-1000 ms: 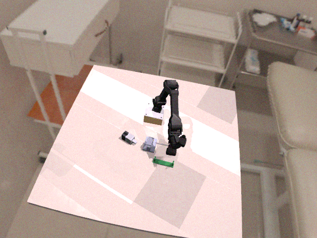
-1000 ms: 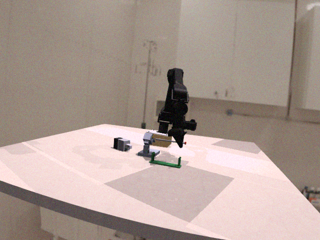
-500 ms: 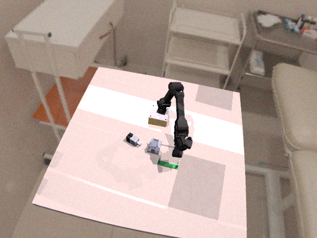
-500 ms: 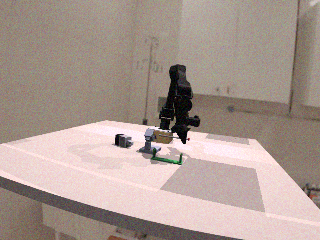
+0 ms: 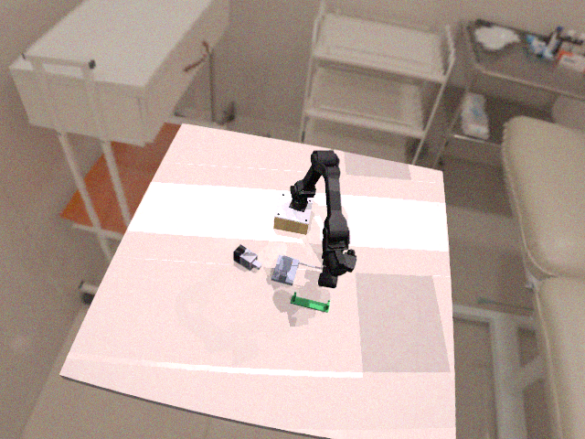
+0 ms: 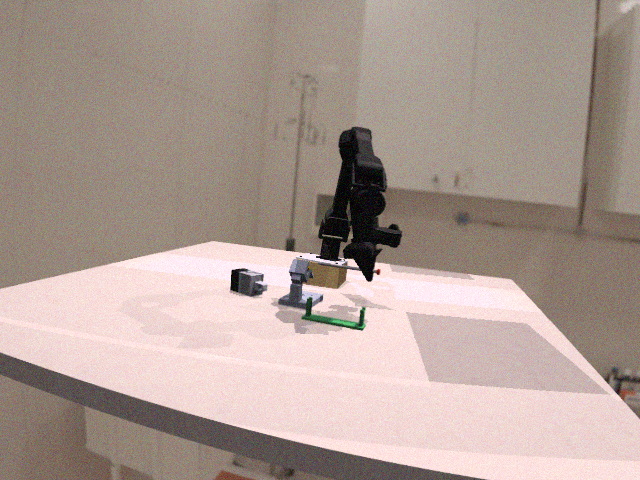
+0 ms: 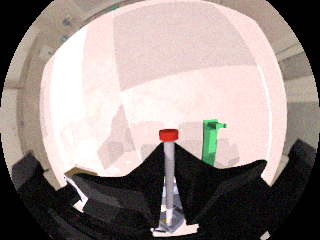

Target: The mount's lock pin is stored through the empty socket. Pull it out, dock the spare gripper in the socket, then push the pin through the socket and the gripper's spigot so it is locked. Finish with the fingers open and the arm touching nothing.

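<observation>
The green rack is 9 cm ahead of my gripper tip, 5 cm to the right of it and 6 cm below it. From my gripper tip the other things lie so: grey mount: 1 cm ahead, 17 cm to the right, 3 cm below; spare gripper: 1 cm ahead, 32 cm to the right, 6 cm below.
</observation>
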